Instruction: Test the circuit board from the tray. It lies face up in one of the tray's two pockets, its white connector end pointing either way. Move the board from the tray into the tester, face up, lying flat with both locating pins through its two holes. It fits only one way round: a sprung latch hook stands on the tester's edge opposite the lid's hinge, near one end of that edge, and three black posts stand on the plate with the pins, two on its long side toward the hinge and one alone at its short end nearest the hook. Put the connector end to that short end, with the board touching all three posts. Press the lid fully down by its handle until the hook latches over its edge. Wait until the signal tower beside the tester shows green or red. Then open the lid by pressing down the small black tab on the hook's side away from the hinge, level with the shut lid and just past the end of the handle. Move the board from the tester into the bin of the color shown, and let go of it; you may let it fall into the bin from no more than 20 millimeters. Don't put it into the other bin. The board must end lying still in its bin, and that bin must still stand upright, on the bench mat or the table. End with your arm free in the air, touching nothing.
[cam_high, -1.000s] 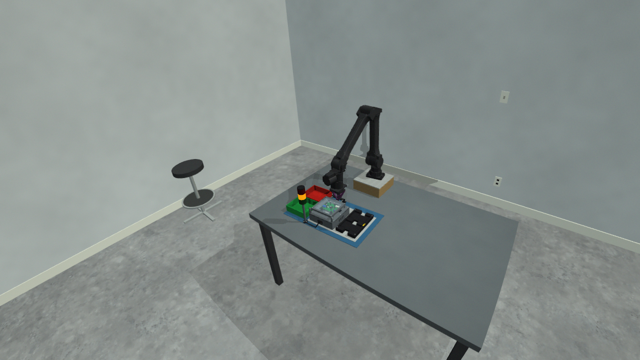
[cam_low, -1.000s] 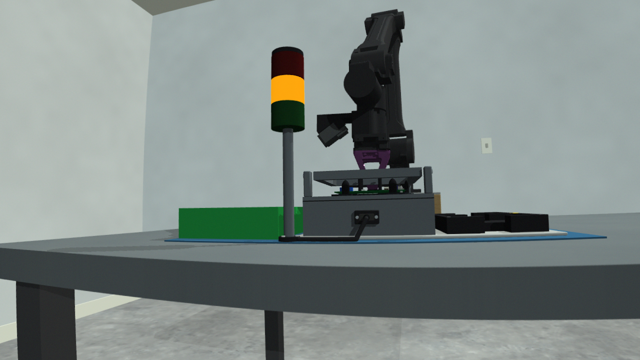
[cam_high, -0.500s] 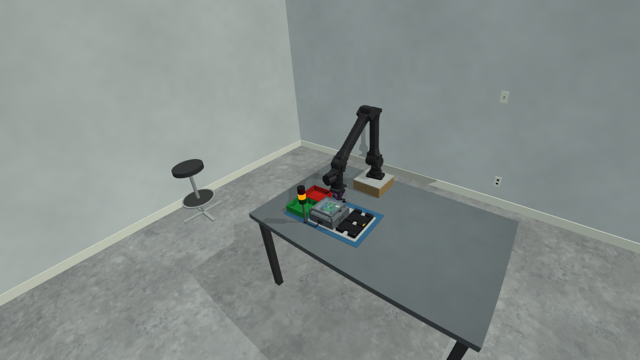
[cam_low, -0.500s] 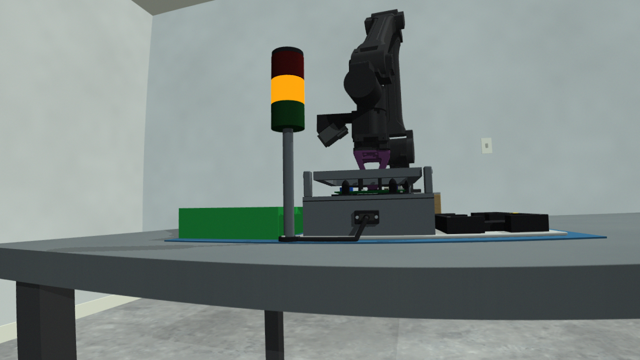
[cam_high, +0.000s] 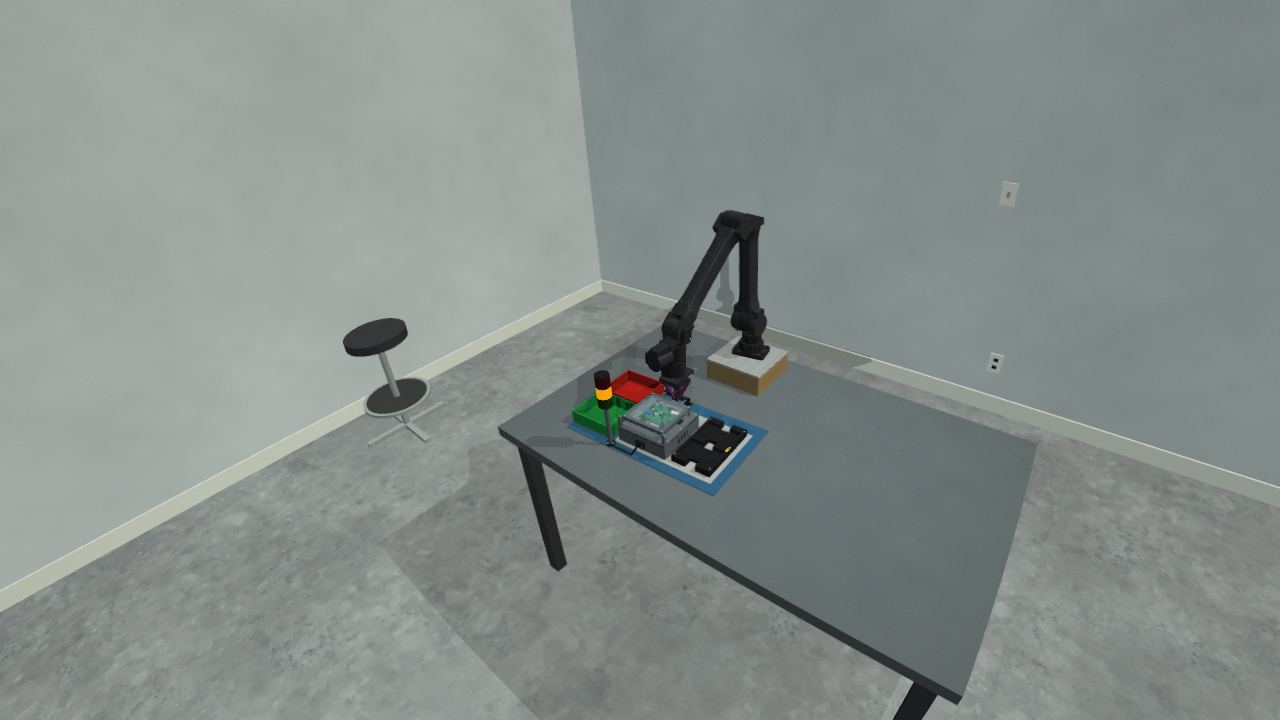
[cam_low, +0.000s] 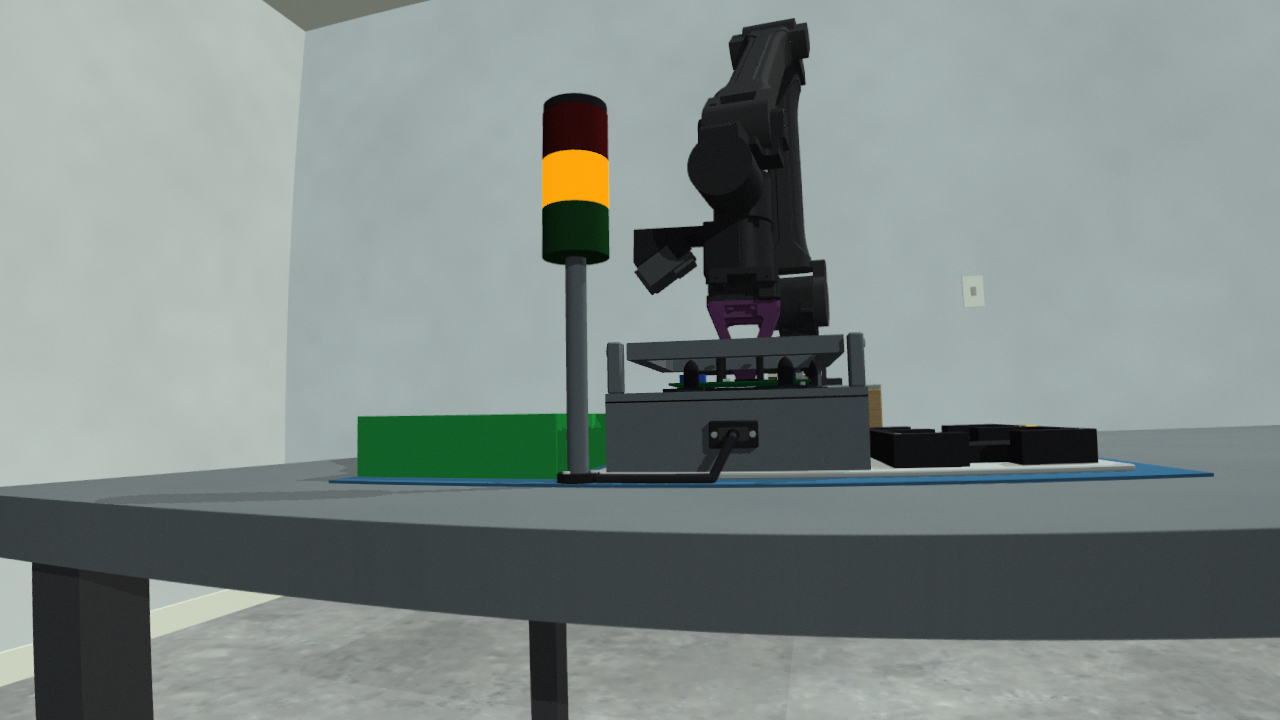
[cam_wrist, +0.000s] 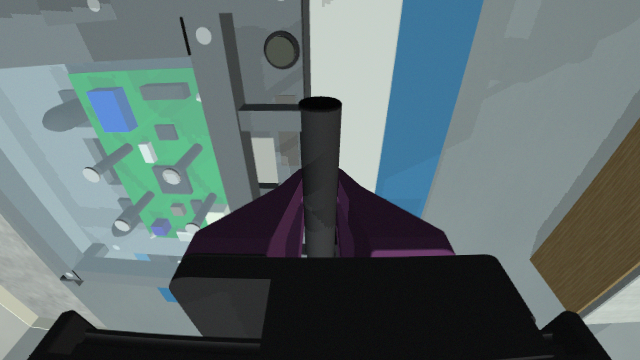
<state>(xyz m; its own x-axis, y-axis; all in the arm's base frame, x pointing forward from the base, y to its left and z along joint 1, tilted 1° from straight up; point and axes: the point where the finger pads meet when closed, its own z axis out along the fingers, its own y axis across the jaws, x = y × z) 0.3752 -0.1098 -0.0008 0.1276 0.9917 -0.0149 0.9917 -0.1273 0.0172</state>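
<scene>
The black latch hook is 50 mm to the left of my hand, 30 mm ahead of it and 10 mm above it. From my hand the other things lie so: green circuit board (80 mm ahead, 10 mm to the right, 10 mm below); then black tester plate (90 mm ahead, 10 mm to the right, 10 mm below); then clear lid (90 mm ahead, 10 mm to the right, 10 mm above).
</scene>
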